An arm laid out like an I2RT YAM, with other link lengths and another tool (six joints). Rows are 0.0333 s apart.
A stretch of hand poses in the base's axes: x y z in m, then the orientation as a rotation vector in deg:
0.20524, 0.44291, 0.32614, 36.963, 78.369, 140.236
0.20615, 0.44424, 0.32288, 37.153, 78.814, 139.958
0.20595, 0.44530, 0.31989, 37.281, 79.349, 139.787
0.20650, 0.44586, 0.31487, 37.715, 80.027, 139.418
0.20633, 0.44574, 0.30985, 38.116, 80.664, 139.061
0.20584, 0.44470, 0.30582, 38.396, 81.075, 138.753
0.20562, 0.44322, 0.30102, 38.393, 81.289, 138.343
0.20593, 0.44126, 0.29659, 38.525, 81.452, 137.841
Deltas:
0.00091, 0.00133, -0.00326, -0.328, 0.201, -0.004
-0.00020, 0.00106, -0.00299, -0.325, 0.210, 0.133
0.00055, 0.00056, -0.00502, -0.451, 0.418, 0.017
-0.00017, -0.00012, -0.00502, -0.428, 0.388, 0.013
-0.00049, -0.00104, -0.00403, -0.312, 0.249, -0.050
-0.00022, -0.00148, -0.00480, -0.311, -0.025, -0.185
0.00031, -0.00196, -0.00443, -0.316, 0.032, -0.300

